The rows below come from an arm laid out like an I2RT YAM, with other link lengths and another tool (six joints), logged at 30 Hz.
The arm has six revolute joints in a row. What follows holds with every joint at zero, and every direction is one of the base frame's.
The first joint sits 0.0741 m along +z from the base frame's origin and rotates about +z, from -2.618 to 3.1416 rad.
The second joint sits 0.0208 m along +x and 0.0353 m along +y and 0.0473 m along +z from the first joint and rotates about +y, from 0 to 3.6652 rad.
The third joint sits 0.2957 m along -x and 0.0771 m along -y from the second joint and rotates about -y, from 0 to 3.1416 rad.
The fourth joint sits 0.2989 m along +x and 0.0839 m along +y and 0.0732 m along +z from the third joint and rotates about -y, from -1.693 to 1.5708 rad.
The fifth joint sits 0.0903 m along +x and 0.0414 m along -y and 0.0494 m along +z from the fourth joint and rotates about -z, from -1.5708 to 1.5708 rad.
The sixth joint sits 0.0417 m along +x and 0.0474 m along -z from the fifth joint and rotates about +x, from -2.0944 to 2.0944 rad.
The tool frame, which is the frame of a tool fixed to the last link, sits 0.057 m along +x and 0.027 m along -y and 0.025 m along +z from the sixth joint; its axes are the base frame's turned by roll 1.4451, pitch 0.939 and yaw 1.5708 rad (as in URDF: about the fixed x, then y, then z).
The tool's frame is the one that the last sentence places.
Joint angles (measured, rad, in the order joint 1, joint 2, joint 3, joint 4, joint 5, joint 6), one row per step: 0.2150, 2.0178, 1.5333, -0.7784, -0.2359, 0.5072; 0.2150, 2.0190, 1.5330, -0.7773, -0.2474, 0.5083; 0.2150, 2.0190, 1.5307, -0.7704, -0.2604, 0.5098; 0.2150, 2.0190, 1.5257, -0.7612, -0.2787, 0.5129; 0.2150, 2.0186, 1.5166, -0.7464, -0.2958, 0.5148; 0.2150, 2.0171, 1.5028, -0.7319, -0.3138, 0.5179; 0.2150, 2.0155, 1.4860, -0.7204, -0.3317, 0.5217; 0.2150, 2.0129, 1.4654, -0.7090, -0.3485, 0.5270; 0.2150, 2.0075, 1.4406, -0.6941, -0.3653, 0.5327; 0.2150, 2.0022, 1.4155, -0.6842, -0.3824, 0.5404
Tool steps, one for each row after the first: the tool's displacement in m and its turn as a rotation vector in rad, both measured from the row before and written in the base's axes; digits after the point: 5 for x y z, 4 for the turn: -0.00012, 0.00119, -0.00076, 0.0109, 0.0031, 0.0025; 0.00035, 0.00145, -0.00051, 0.0134, -0.0014, 0.0026; -0.00008, 0.00192, -0.00138, 0.0186, 0.0006, 0.0028; -0.00009, 0.00180, -0.00223, 0.0176, -0.0018, 0.0036; -0.00145, 0.00159, -0.00342, 0.0179, 0.0026, 0.0029; -0.00285, 0.00127, -0.00465, 0.0167, 0.0087, 0.0023; -0.00398, 0.00090, -0.00552, 0.0153, 0.0119, 0.0005; -0.00459, 0.00076, -0.00537, 0.0158, 0.0101, 0.0001; -0.00577, 0.00052, -0.00583, 0.0153, 0.0164, -0.0017
